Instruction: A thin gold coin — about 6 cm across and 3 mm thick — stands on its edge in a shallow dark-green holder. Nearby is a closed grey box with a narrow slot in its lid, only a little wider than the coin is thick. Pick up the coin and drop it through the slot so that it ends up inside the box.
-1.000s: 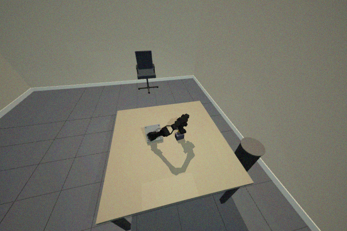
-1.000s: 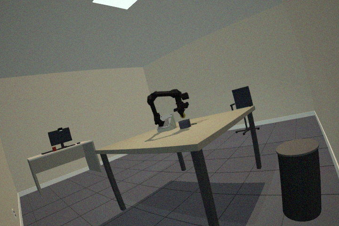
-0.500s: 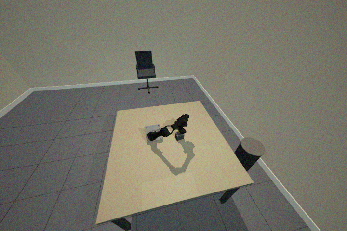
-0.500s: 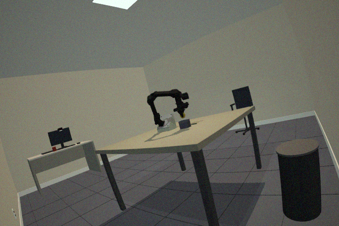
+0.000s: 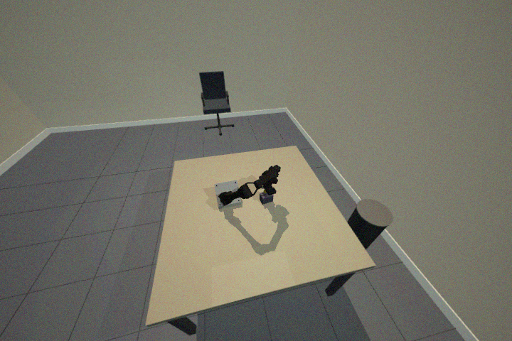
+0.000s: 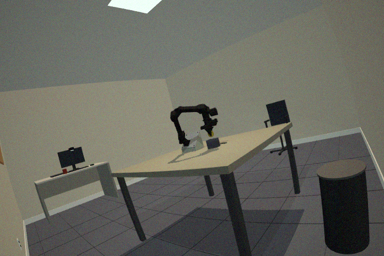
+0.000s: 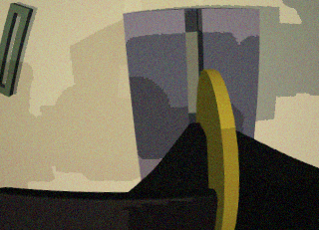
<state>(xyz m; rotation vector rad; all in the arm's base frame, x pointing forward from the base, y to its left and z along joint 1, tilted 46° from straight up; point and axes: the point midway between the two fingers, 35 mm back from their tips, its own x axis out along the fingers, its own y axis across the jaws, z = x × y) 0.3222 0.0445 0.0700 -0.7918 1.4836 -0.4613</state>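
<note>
Now: gripper tip 20 mm below the gold coin.
</note>
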